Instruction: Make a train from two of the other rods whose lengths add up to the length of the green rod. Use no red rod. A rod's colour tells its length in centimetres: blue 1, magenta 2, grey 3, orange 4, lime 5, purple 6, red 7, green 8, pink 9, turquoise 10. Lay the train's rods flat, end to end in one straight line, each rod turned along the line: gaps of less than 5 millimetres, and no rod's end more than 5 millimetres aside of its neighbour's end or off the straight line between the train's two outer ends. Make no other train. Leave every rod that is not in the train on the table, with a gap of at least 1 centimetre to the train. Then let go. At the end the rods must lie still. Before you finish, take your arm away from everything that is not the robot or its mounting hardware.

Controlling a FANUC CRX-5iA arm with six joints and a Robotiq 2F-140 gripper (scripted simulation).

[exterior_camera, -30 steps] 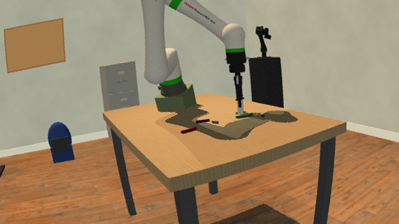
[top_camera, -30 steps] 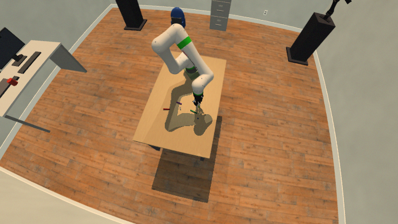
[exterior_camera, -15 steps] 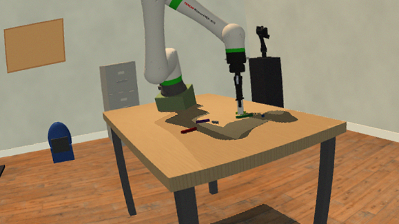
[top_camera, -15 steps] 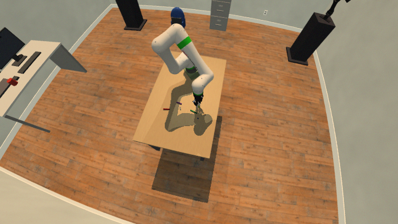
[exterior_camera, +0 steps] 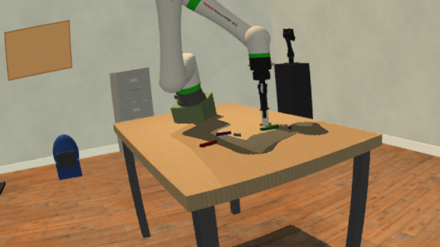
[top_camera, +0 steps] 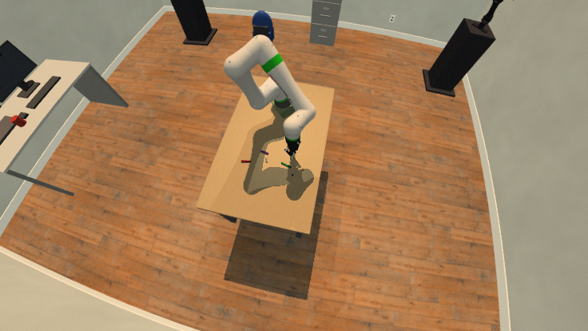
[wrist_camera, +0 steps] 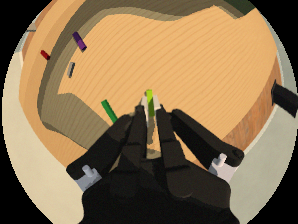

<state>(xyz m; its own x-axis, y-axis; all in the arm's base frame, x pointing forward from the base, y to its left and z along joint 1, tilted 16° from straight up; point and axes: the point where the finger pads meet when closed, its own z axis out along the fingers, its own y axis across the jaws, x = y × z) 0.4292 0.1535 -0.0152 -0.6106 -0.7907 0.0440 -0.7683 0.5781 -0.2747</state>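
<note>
My hand is 30 mm above the lime rod. From my hand the other things lie so: tiny blue rod (140 mm ahead, 30 mm to the left, 30 mm below); grey rod (180 mm to the right, 60 mm ahead, 30 mm below); green rod (70 mm ahead, 30 mm to the right, 30 mm below).
</note>
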